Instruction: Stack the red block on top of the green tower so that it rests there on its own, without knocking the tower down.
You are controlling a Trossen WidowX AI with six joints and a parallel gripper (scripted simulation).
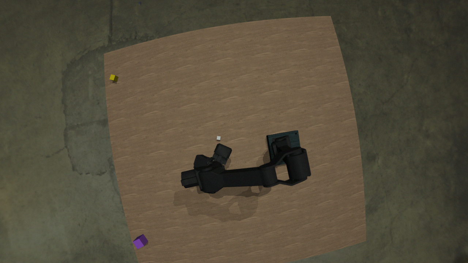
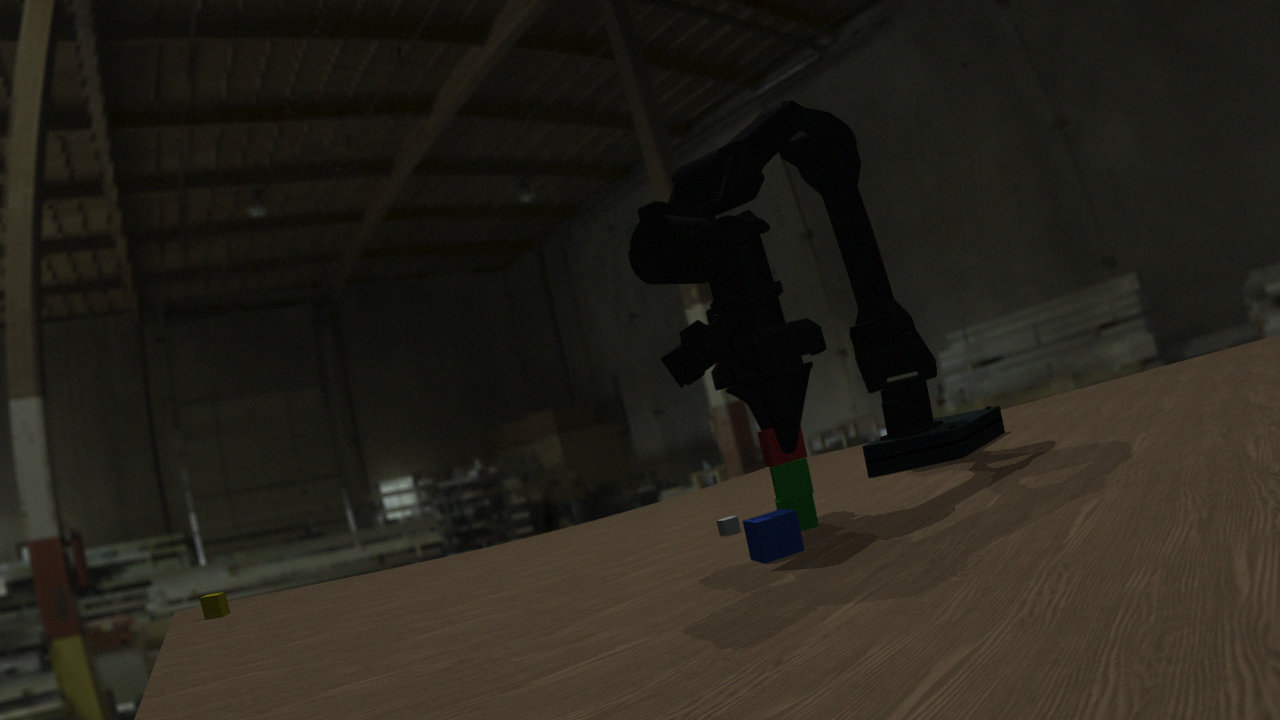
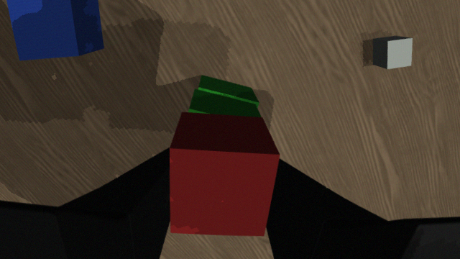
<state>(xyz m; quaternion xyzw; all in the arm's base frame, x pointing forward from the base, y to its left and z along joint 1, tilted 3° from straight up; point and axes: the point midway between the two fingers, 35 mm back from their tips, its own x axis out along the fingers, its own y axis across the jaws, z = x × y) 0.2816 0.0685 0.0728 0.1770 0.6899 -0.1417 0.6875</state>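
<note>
Right now my gripper tip is 10 mm below the red block. The rest, counted from my gripper tip: small white block (110 mm to the right, 60 mm below); purple block (440 mm ahead, 420 mm to the left, 50 mm below); blue block (80 mm ahead, 60 mm to the left, 60 mm below).
</note>
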